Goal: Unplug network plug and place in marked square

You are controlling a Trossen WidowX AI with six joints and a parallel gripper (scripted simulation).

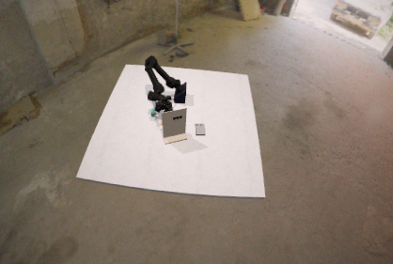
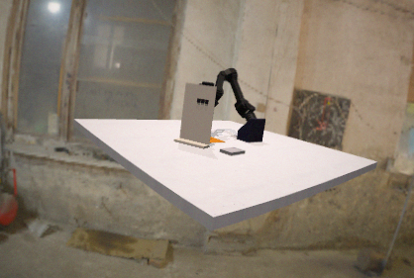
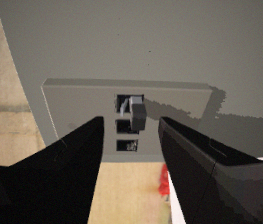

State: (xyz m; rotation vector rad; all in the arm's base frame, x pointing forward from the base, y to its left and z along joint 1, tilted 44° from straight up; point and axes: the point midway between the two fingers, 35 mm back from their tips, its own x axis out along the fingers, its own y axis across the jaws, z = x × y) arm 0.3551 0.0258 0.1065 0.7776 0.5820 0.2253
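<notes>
My gripper tip is 2 cm short of the network plug and 1 cm to the right of it. Round my gripper tip: grey panel: 3 cm ahead, 3 cm to the left, 8 cm below; then orange square: 12 cm behind, 4 cm to the right, 21 cm below; then flat grey plate: 4 cm behind, 21 cm to the left, 20 cm below.
</notes>
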